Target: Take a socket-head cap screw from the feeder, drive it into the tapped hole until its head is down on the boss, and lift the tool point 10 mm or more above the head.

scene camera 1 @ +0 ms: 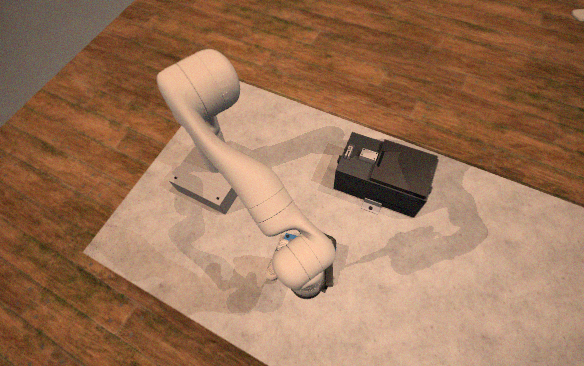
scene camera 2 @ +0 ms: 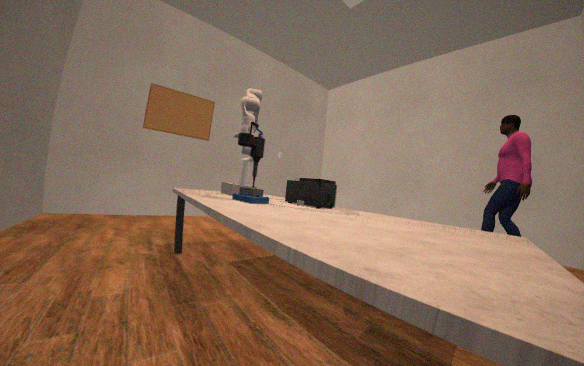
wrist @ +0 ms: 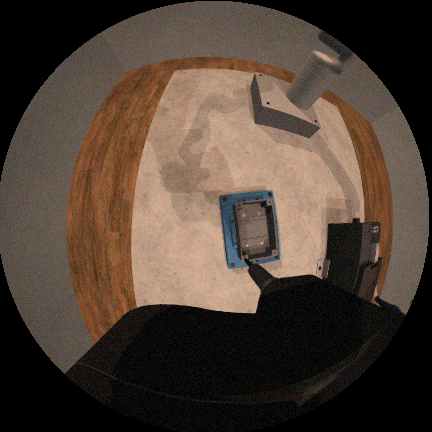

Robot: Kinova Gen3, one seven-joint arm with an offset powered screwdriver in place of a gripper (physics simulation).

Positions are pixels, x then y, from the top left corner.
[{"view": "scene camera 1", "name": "black screw feeder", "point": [357,170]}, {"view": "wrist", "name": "blue fixture plate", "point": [225,206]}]
